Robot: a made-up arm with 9 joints. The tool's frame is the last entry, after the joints. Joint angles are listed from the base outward. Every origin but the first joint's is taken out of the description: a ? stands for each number. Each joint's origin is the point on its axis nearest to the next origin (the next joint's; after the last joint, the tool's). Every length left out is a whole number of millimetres.
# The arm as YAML. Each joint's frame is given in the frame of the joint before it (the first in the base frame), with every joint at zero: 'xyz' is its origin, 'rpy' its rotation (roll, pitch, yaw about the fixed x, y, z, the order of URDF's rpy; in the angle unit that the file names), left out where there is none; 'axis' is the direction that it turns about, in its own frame. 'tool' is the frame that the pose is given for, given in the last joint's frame.
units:
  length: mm
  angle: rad
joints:
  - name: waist
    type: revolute
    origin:
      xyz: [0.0, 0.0, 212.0]
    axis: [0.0, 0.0, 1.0]
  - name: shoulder
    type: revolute
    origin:
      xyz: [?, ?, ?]
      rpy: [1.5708, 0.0, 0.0]
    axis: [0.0, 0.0, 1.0]
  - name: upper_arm
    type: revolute
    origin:
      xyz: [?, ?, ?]
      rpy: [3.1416, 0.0, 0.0]
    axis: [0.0, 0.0, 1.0]
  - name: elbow
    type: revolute
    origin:
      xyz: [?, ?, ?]
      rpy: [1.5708, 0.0, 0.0]
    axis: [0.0, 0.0, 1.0]
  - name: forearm
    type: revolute
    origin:
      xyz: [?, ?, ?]
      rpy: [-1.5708, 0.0, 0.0]
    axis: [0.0, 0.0, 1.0]
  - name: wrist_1
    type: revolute
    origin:
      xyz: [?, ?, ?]
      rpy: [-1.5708, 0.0, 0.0]
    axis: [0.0, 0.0, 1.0]
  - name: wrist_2
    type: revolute
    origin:
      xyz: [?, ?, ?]
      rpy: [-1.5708, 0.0, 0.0]
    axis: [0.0, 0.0, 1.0]
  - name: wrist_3
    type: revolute
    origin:
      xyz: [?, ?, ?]
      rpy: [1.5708, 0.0, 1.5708]
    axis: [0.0, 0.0, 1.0]
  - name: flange
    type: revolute
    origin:
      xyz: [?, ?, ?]
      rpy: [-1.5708, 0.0, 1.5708]
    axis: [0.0, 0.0, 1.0]
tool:
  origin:
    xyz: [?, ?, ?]
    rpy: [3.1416, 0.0, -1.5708]
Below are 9 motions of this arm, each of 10 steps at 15 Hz.
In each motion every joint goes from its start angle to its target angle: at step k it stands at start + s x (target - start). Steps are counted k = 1, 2, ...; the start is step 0. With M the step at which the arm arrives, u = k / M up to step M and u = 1 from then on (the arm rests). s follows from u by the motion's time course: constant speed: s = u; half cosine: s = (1 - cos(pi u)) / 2; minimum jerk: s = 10 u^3 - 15 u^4 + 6 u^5.
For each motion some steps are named. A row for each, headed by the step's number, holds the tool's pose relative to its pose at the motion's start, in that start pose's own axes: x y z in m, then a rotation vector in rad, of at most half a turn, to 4 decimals.
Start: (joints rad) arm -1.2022 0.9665 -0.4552 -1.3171 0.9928 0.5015 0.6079 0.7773 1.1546
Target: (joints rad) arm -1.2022 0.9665 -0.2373 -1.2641 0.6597 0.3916 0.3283 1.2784 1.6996
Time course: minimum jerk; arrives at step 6
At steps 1, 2, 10:
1: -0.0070 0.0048 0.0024 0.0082 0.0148 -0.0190
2: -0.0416 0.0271 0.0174 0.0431 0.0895 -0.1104
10: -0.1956 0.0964 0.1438 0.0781 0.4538 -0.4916

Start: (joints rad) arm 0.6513 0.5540 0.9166 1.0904 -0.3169 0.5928 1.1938 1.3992 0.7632
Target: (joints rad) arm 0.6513 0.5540 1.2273 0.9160 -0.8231 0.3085 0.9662 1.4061 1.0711
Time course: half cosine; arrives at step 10
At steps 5, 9, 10:
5: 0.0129 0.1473 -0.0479 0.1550 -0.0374 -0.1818
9: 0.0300 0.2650 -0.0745 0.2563 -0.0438 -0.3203
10: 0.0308 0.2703 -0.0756 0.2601 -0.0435 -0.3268

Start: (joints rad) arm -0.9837 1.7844 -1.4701 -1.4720 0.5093 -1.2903 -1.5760 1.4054 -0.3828
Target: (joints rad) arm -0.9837 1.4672 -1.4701 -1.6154 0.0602 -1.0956 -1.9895 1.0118 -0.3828
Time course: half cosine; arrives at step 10
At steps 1, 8, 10:
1: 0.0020 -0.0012 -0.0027 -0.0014 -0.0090 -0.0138
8: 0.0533 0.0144 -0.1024 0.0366 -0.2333 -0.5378
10: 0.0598 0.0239 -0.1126 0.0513 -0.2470 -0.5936

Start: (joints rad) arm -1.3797 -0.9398 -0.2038 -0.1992 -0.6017 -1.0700 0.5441 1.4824 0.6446
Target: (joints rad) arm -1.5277 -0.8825 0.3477 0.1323 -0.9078 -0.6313 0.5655 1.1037 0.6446
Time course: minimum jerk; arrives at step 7
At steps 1, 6, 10:
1: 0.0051 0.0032 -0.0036 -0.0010 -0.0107 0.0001
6: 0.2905 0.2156 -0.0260 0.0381 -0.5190 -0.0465
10: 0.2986 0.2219 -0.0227 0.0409 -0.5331 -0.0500

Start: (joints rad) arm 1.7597 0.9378 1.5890 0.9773 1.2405 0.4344 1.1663 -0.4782 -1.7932
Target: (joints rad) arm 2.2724 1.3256 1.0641 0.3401 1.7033 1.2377 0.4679 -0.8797 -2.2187
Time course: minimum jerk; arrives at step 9
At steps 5, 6, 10:
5: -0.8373 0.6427 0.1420 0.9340 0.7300 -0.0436
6: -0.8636 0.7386 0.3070 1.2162 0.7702 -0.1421
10: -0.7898 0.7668 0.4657 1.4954 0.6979 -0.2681

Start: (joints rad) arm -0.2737 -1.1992 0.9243 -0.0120 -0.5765 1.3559 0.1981 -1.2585 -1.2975
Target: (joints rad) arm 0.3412 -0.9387 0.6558 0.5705 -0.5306 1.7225 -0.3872 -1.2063 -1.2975
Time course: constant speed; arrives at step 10
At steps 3, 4, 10:
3: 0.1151 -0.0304 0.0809 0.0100 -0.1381 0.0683
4: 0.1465 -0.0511 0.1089 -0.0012 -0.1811 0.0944
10: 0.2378 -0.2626 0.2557 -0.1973 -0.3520 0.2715

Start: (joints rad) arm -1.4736 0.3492 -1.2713 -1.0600 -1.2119 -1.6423 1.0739 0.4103 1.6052
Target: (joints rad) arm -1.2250 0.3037 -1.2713 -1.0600 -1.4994 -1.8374 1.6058 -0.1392 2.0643
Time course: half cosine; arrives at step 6
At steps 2, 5, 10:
2: 0.0434 0.1308 -0.0088 0.1303 -0.1049 -0.0471
5: 0.0985 0.5057 0.0782 0.5722 -0.2780 -0.2655
10: 0.0995 0.5404 0.0950 0.6201 -0.2849 -0.2935

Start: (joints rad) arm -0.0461 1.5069 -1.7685 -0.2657 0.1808 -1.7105 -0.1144 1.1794 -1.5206
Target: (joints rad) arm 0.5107 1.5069 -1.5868 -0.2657 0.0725 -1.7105 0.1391 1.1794 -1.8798
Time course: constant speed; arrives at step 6
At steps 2, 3, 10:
2: 0.0482 -0.1397 -0.0310 -0.2039 -0.0292 0.1248
3: 0.0693 -0.2135 -0.0339 -0.3083 -0.0294 0.1873
10: 0.1182 -0.4387 0.0100 -0.6234 0.0289 0.3697

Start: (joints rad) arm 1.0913 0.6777 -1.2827 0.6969 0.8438 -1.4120 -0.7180 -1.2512 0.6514
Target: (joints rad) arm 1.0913 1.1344 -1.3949 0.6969 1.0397 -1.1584 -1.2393 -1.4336 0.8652
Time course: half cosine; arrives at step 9
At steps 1, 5, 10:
1: -0.0194 -0.0169 -0.0045 -0.0151 0.0178 0.0088
5: -0.3334 -0.3323 0.0255 -0.2574 0.3415 0.1735
10: -0.4946 -0.5405 0.1542 -0.3823 0.5782 0.2922

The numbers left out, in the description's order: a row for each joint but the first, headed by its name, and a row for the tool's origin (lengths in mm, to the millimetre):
shoulder: -108.0 -252.0 0.0
upper_arm: -33.0 5.0 0.0
elbow: -100.0 326.0 0.0
forearm: -16.0 68.0 0.0
wrist_1: -8.0 16.0 0.0
wrist_2: 84.0 -5.0 0.0
wrist_3: -41.0 -369.0 0.0
flange: -628.0 -74.0 0.0
tool: 16.0 -46.0 0.0

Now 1 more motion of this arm.
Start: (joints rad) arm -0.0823 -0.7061 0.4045 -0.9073 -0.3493 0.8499 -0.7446 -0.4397 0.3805
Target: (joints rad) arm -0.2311 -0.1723 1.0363 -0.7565 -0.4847 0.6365 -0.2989 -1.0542 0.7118
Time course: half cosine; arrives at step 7
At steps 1, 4, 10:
1: 0.0284 -0.0207 -0.0058 -0.0285 -0.0360 -0.0155
4: 0.3273 -0.2254 0.0323 -0.2851 -0.4692 -0.2163
10: 0.4805 -0.3243 0.1471 -0.3842 -0.7848 -0.3797

